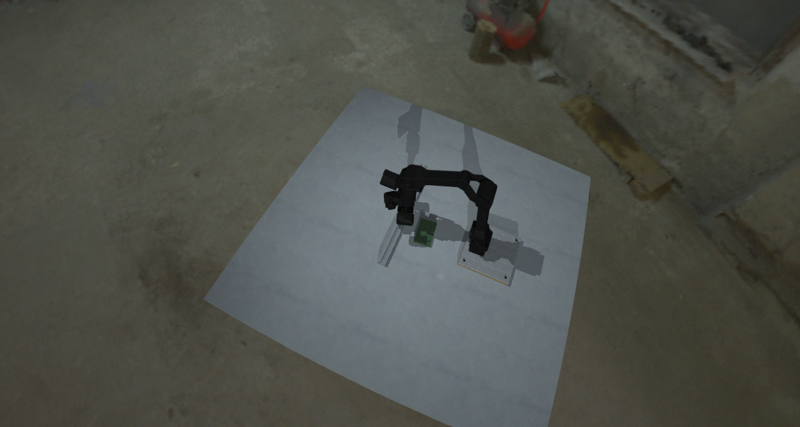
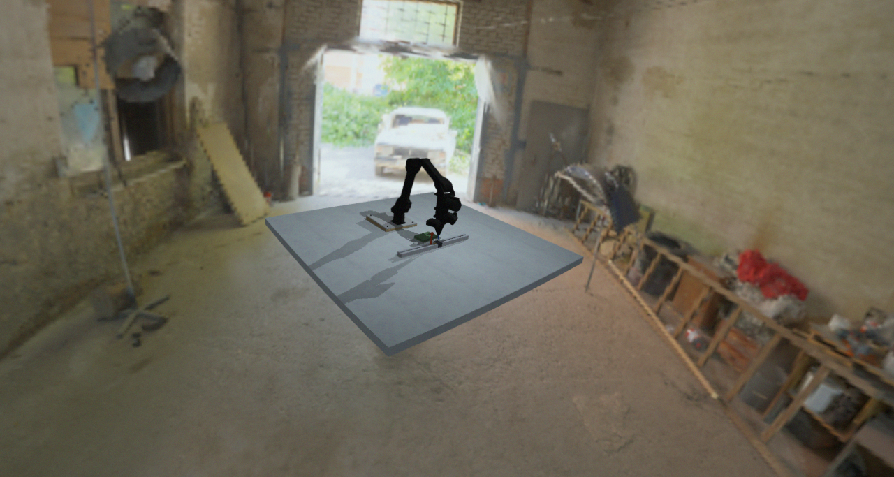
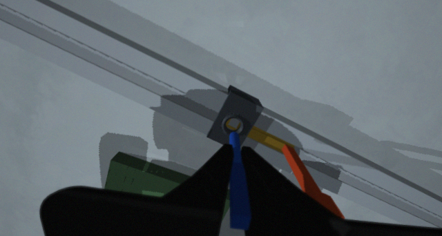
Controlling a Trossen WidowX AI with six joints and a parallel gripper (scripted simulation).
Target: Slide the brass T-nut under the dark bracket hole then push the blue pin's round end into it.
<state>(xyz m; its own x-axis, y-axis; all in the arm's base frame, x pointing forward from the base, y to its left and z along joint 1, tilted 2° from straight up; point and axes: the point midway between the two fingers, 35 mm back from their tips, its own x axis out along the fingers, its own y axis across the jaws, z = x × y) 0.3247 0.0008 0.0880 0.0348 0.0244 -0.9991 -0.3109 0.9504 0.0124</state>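
Now: gripper tip 2 cm to the left of the brass T-nut and 2 cm above it. Round my gripper tip: aluminum rail: 5 cm below; green tray: 12 cm behind, 5 cm below, 3 cm to the left; blue pin: right at my gripper tip.
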